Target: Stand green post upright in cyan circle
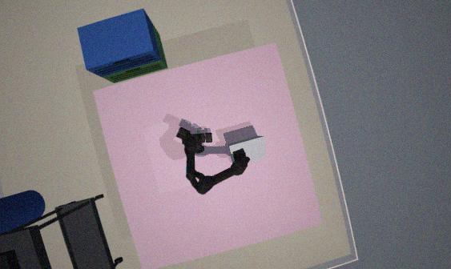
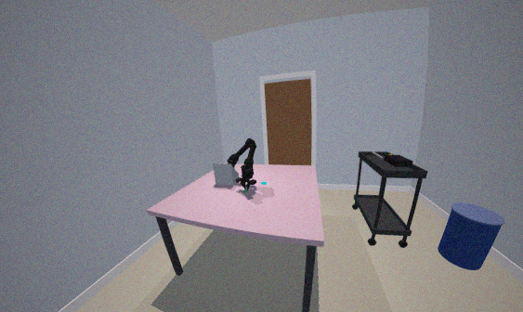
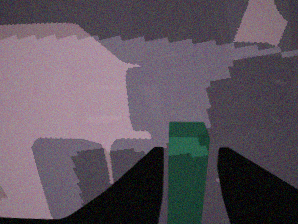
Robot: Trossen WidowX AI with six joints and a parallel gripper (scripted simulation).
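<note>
The cyan circle is 17 cm to the left of my gripper tip, 13 cm ahead of it and 1 cm below it. From my gripper tip the other things lie so: green post 2 cm to the right, 1 cm behind.
</note>
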